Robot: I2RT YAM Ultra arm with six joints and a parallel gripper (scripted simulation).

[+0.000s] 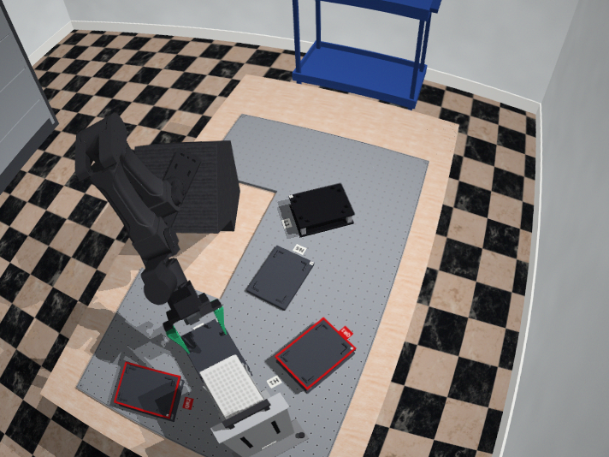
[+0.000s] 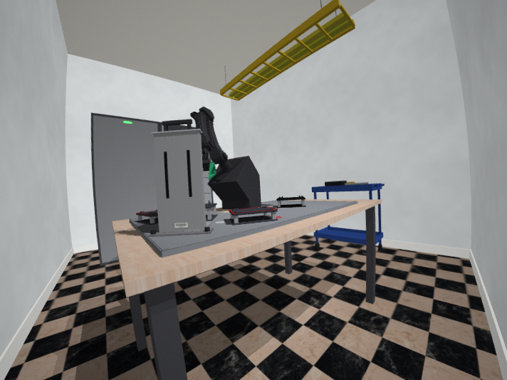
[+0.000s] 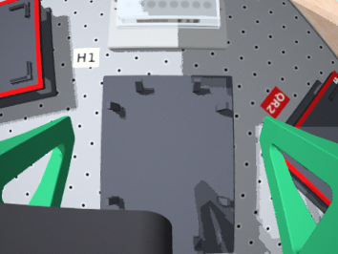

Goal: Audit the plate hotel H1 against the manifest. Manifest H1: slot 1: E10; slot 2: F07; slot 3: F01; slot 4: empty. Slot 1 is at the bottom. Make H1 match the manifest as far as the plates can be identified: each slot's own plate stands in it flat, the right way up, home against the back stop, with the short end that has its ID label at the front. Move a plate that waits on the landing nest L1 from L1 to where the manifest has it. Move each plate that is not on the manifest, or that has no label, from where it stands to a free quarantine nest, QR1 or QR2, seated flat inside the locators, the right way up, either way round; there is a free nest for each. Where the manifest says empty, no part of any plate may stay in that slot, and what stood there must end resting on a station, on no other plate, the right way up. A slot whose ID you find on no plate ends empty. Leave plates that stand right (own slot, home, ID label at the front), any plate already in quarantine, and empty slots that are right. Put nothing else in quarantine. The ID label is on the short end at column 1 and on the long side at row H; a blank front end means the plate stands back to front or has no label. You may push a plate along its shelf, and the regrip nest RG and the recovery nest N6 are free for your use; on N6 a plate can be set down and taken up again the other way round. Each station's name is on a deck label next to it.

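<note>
Right now my hand is 120 mm above the RG nest, 10 mm to the right of it and 10 mm past it. Round my hand: grey plate hotel H1: 190 mm ahead, 140 mm to the right, 20 mm below; then red-framed quarantine nest QR2: 160 mm to the right, 140 mm below, 140 mm behind; then H1 deck label: 180 mm below, 150 mm ahead, 10 mm to the left.
</note>
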